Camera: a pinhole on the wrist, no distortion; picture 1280 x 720 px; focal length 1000.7 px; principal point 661.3 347.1 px. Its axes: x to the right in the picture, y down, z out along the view. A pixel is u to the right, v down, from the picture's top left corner.
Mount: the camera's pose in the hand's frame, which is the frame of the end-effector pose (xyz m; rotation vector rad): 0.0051 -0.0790 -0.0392 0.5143 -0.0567 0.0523
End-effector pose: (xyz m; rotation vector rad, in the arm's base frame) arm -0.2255 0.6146 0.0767 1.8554 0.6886 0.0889
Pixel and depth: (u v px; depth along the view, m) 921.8 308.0 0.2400
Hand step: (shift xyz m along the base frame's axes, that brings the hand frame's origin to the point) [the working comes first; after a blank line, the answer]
In the camera's frame: 0.0625 -0.0094 0.2400

0.0278 -0.0659 -0.2610
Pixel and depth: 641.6 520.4 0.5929
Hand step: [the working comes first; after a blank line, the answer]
In the camera's frame: -0.0117 0.1027 0.5929

0.0505 -0.3937 -0.4471
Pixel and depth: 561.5 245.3 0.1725
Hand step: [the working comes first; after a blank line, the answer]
In the camera's frame: -0.0172 -0.0175 0.1725

-0.0513 -0.0521 -0.1937
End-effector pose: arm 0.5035 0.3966 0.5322 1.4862 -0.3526 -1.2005
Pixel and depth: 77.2 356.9 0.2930
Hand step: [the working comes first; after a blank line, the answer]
In the camera's frame: -0.1710 0.0029 0.2930

-0.3320 0.0933 -0.0798
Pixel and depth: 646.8 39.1 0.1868
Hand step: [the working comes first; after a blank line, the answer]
In the camera's frame: -0.0027 -0.0575 0.1868

-0.1633 0.0186 -0.1758
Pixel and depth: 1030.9 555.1 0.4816
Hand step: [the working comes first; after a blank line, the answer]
In the camera's frame: 0.1779 0.1001 0.4816

-0.3766 -0.2950 -0.1981
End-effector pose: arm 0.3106 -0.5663 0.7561 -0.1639 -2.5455 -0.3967
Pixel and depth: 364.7 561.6 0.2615
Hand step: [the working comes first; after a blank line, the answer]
In the camera's frame: -0.0775 0.0561 0.2615

-0.0657 -0.0906 -0.2558
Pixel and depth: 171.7 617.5 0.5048
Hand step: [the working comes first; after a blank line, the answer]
In the camera's frame: -0.2470 0.1364 0.5048

-0.0433 -0.0750 -0.5617
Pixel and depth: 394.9 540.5 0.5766
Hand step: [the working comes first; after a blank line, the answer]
In the camera's frame: -0.1535 0.1114 0.5766

-0.1596 -0.1052 -0.5706
